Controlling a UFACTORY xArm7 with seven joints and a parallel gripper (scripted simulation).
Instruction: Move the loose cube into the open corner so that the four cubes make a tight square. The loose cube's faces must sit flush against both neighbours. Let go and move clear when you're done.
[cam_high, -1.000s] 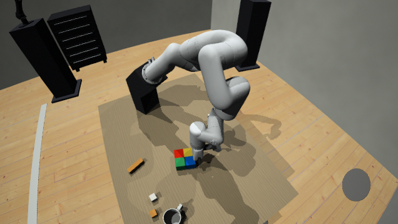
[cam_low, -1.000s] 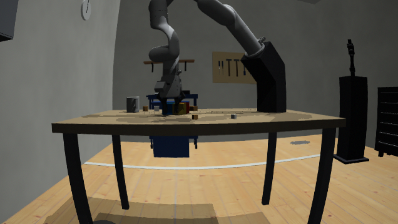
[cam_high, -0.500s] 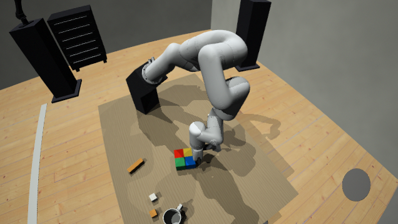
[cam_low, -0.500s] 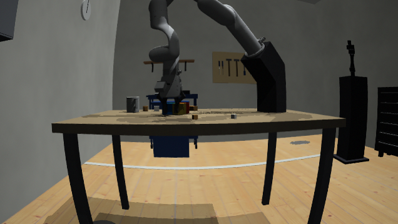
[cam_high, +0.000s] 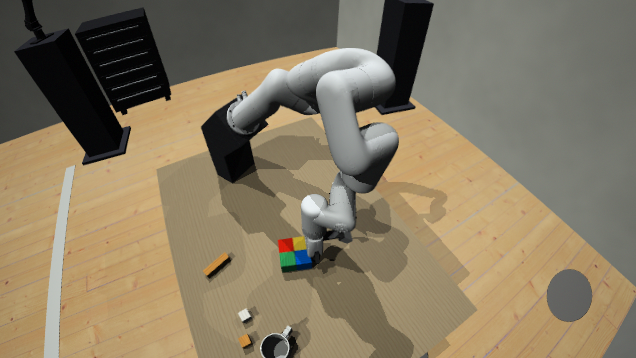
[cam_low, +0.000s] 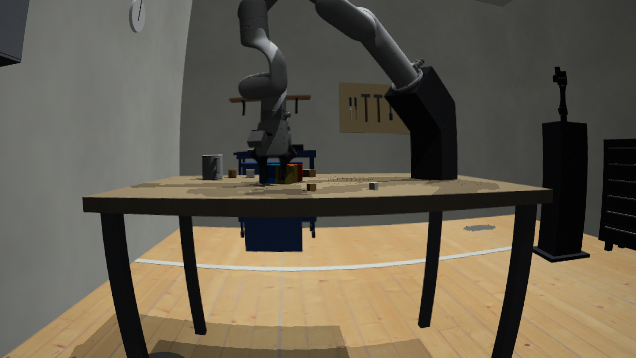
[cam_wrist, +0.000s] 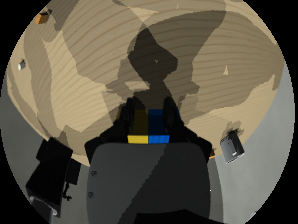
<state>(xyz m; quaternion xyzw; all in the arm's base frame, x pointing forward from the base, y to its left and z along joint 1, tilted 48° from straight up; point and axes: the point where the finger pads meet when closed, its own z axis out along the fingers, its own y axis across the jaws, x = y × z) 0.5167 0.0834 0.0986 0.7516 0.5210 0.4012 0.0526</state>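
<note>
My gripper is now 4 cm to the left of the yellow cube and 3 cm past it. The rest, counted from my hand: green cube: 10 cm to the right, 1 cm ahead; tiny piece: 21 cm to the left, 13 cm behind, 2 cm below; red cube: 9 cm to the right, 4 cm behind.
</note>
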